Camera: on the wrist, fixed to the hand. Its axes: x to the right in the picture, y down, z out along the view.
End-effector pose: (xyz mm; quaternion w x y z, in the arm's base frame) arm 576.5 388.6 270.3 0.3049 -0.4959 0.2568 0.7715
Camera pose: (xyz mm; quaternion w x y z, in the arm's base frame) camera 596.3 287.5 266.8 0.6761 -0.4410 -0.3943 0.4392
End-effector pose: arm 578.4 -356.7 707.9 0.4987 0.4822 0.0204 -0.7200
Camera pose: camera 676.0 -323.6 705.4 0.0634 -0.0740 -0.4195 0.9025
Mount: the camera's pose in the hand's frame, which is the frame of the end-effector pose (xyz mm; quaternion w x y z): -25.0 54.3 -84.0 0.6624 -0.2162 -0.1714 -0.6965
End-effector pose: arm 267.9 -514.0 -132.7 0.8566 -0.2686 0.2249 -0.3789
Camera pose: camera 231.8 -488.2 -225.8 0.2840 -0.5847 -0.1030 -0.7529
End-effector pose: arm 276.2 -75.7 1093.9 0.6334 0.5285 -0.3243 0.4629
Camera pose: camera 210.1 0.4 1072.0 0.8007 0.5184 -0.0554 -0.2952
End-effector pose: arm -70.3 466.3 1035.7 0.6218 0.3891 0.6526 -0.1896
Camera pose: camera -87.6 554.9 1085.5 0.4758 -0.3637 0.6377 -0.4843
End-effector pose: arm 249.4 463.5 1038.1 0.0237 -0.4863 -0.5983 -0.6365
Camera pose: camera 246.2 368.4 1077.9 0.6353 0.0196 0.6014 0.4841
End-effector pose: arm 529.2 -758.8 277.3 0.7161 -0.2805 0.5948 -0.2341
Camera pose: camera 442.1 -712.6 247.0 0.3526 -0.7950 0.1265 -0.4771
